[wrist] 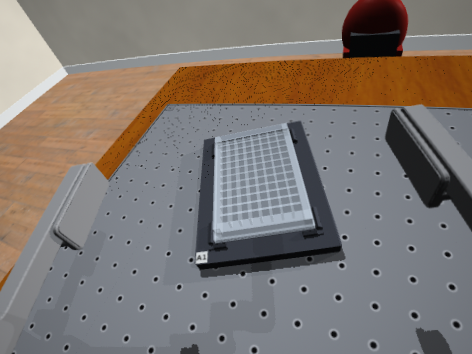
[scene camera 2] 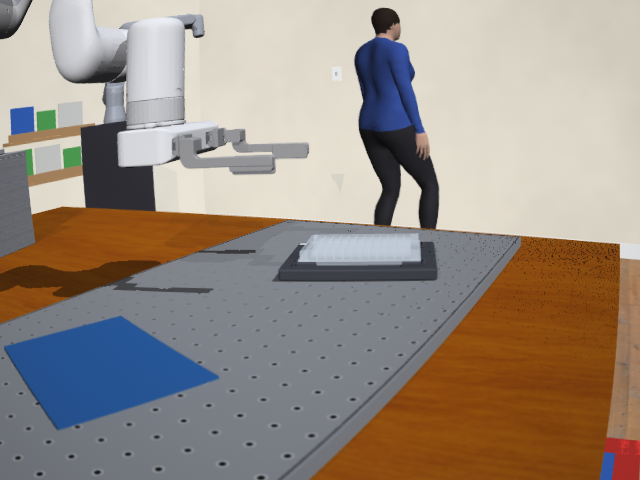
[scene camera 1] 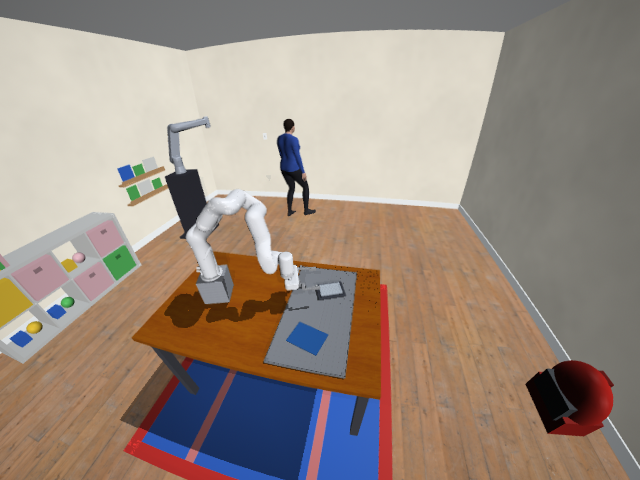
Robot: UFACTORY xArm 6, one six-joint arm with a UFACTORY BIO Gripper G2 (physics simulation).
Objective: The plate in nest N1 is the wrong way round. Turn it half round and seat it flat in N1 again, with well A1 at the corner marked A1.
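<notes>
The clear well plate lies in the dark nest and looks level in the scene camera 2 view. In the wrist view its long sides run along the nest's long sides, inside the corner clips. The white label A1 is on the nest's near left corner in the wrist view. The plate's own well A1 mark is too small to make out. My gripper is open and empty, above the board and back from the nest, higher than the plate, with its fingers wide apart.
The grey perforated board lies on the wooden table. A blue square lies on the board, apart from the nest. A person stands beyond the table.
</notes>
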